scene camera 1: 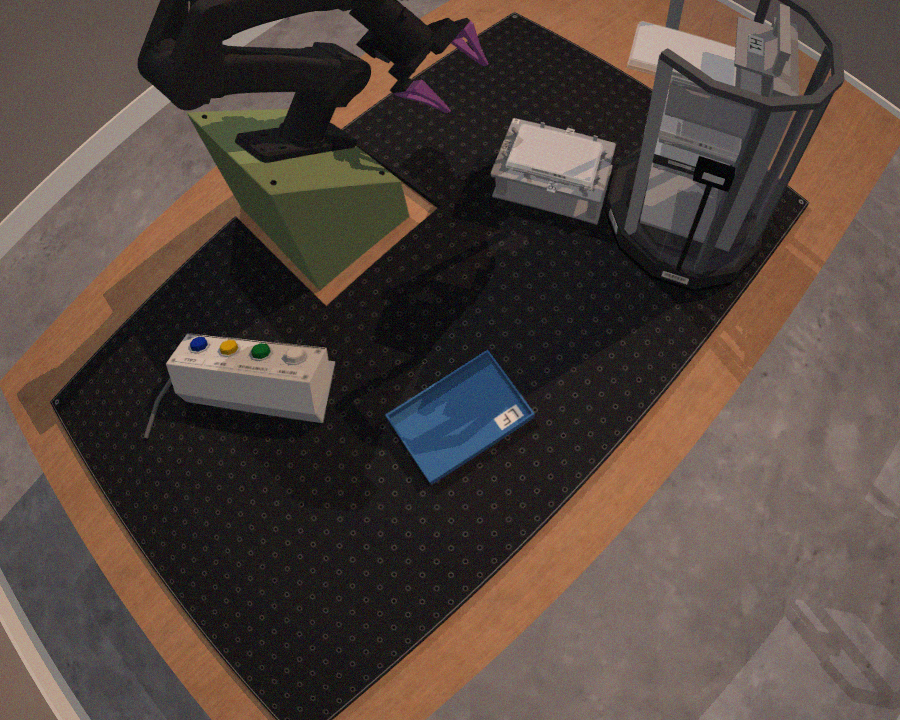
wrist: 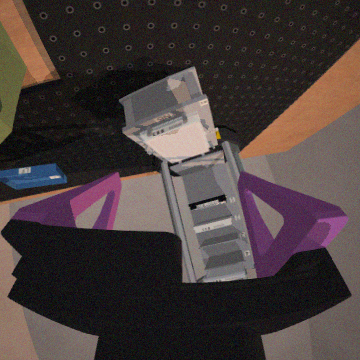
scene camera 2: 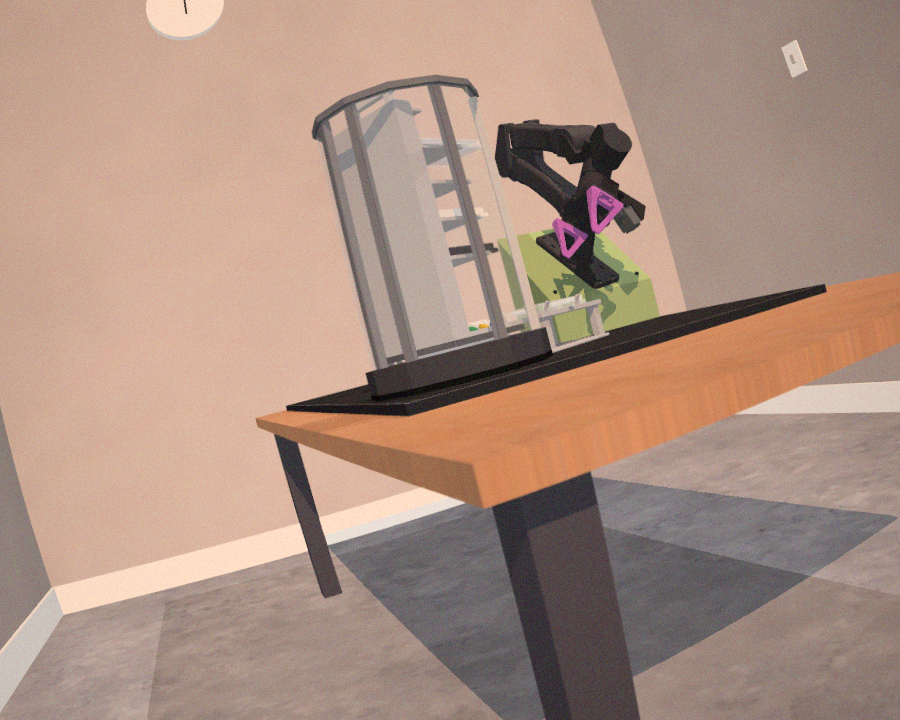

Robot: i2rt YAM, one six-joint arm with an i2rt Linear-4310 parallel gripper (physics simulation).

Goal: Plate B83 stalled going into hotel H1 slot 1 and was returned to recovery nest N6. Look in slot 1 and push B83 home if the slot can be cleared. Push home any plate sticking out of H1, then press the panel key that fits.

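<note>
Plate B83, white, lies flat on the grey recovery nest. Hotel H1 stands beside it, with several slots. In the wrist view a dark labelled piece lies across the slot nearest the base, with a white plate above it. Another white plate reaches out leftward at the tower's top in scene camera 1. The key panel has blue, yellow, green and white keys. My gripper is open and empty, high above the mat, apart from the hotel.
A blue tray marked LF lies on the black mat. A small black box on a thin stand is at the hotel's front. Grey posts surround the shelves. The green arm base stands left of the nest in scene camera 1.
</note>
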